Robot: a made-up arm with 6 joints.
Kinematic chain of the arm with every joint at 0, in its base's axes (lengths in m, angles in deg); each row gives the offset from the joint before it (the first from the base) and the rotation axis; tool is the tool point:
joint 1: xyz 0 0 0.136 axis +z
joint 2: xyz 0 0 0 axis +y
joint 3: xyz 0 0 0.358 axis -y
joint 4: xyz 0 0 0 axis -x
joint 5: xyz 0.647 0 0 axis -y
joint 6: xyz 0 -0.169 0 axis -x
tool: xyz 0 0 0
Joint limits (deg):
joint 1: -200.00..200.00
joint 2: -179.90..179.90
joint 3: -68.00..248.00
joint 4: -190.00..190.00
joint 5: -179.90..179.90
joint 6: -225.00..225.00
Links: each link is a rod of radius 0.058 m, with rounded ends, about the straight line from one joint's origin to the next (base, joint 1, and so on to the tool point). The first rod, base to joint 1, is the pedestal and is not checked.
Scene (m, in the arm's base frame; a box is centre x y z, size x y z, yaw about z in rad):
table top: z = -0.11
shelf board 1: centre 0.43 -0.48 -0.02 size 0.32 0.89 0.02 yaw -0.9
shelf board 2: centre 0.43 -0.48 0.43 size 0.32 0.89 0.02 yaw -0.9
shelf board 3: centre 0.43 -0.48 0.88 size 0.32 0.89 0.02 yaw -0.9
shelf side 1: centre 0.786 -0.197 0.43 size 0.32 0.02 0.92 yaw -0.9
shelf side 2: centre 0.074 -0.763 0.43 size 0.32 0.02 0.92 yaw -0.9
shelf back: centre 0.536 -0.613 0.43 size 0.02 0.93 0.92 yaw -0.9
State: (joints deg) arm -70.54 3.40 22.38 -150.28 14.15 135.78
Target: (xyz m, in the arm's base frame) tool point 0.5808 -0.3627 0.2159
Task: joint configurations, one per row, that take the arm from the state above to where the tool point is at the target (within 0.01 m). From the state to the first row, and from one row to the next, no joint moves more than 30 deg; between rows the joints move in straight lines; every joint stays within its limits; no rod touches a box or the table.
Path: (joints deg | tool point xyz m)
1: -77.36 -23.73 2.80 -142.38 14.15 135.78 | 0.2358 -0.4399 0.6604
2: -84.18 -50.87 -16.79 -134.48 14.15 135.78 | 0.1508 -0.3121 0.6246
3: -93.37 -38.67 12.37 -140.65 14.15 135.78 | 0.1148 -0.2737 0.8512
4: -102.56 -26.47 41.53 -146.82 14.15 135.78 | 0.1014 -0.1953 1.0217
5: -111.75 -14.28 70.69 -152.98 14.15 135.78 | 0.1232 -0.0975 1.1207
6: -120.93 -2.08 99.85 -159.15 14.15 135.78 | 0.1806 -0.0058 1.1392
7: -130.12 10.12 129.00 -165.32 14.15 135.78 | 0.2617 0.0568 1.0756
8: -139.31 22.32 158.16 -171.49 14.15 135.78 | 0.3446 0.0759 0.9359
9: -148.49 34.51 187.32 -177.66 14.15 135.78 | 0.4033 0.0492 0.7328
10: -157.68 46.71 216.48 -183.83 14.15 135.78 | 0.4138 -0.0124 0.4853
11: -166.87 58.91 245.64 -190.00 14.15 135.78 | 0.3616 -0.0865 0.2159
12: -177.20 35.21 227.14 -189.64 14.15 135.78 | 0.4284 -0.1459 0.2671
13: -187.54 11.51 208.65 -189.27 14.15 135.78 | 0.5123 -0.2361 0.2701
14: -197.87 -12.18 190.15 -188.91 14.15 135.78 | 0.5808 -0.3627 0.2159

